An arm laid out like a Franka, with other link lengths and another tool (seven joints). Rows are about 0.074 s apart.
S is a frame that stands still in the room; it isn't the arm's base.
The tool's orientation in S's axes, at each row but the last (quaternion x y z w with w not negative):
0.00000 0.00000 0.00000 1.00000
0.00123 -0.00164 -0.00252 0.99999
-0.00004 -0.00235 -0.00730 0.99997
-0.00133 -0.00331 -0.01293 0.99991
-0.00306 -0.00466 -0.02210 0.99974
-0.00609 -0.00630 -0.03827 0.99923
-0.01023 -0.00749 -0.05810 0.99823
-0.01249 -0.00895 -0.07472 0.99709
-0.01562 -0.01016 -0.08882 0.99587
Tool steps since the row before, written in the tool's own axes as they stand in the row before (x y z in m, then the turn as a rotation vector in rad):
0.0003 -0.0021 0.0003 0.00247 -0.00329 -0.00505
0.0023 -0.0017 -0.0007 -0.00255 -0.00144 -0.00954
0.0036 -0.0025 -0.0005 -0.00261 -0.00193 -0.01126
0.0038 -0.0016 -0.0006 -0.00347 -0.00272 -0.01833
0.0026 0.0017 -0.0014 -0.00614 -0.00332 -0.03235
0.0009 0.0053 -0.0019 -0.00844 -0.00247 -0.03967
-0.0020 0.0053 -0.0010 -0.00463 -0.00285 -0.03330
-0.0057 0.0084 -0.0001 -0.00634 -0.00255 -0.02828
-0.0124 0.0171 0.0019 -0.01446 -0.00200 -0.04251
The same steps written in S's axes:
0.0003 -0.0021 0.0003 0.00247 -0.00329 -0.00505
0.0023 -0.0017 -0.0007 -0.00253 -0.00140 -0.00955
0.0036 -0.0026 -0.0005 -0.00258 -0.00189 -0.01127
0.0038 -0.0017 -0.0006 -0.00342 -0.00268 -0.01835
0.0027 0.0016 -0.0014 -0.00598 -0.00325 -0.03239
0.0013 0.0052 -0.0019 -0.00812 -0.00232 -0.03975
-0.0014 0.0055 -0.0011 -0.00447 -0.00300 -0.03331
-0.0044 0.0091 -0.0004 -0.00620 -0.00232 -0.02833
-0.0092 0.0191 0.0011 -0.01384 -0.00081 -0.04275

